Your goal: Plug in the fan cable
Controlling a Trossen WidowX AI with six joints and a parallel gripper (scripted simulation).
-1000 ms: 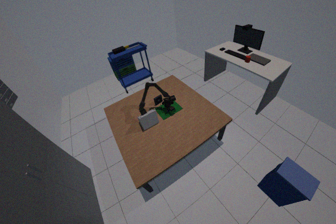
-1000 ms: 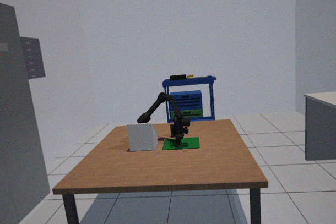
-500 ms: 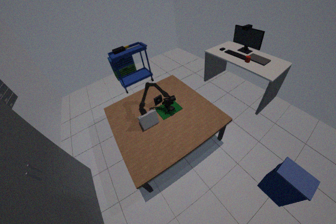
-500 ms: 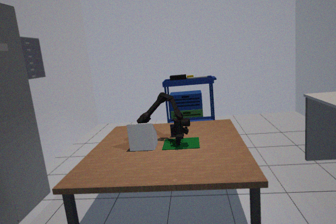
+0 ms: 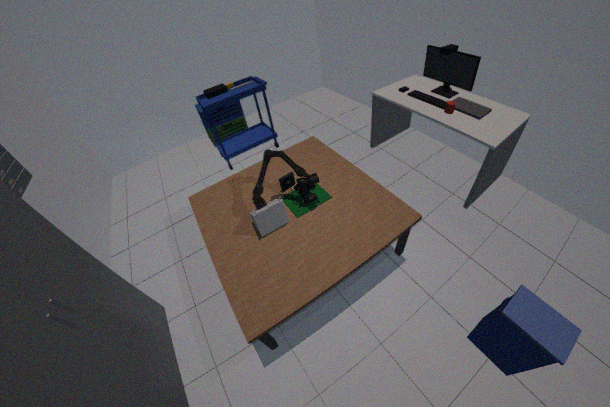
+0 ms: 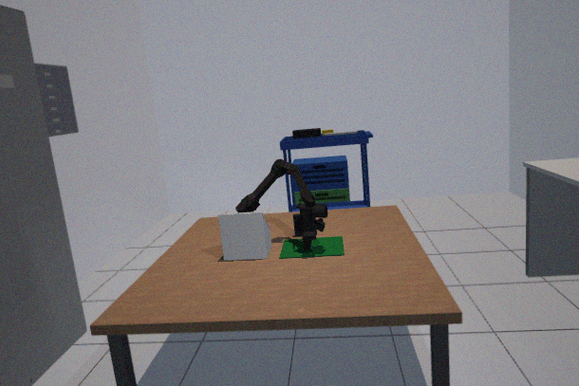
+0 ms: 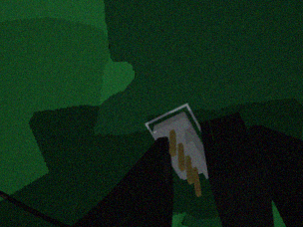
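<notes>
The fan plug lies 1 cm to the right of my gripper tip, 1 cm behind it and 1 cm above it. The rest, counted from my gripper tip: green board: 3 cm to the left, 3 cm below, 2 cm ahead; black fan: 21 cm to the left, 4 cm above, 1 cm behind; four-pin fan header: 2 cm below, 1 cm to the left, 1 cm behind.
</notes>
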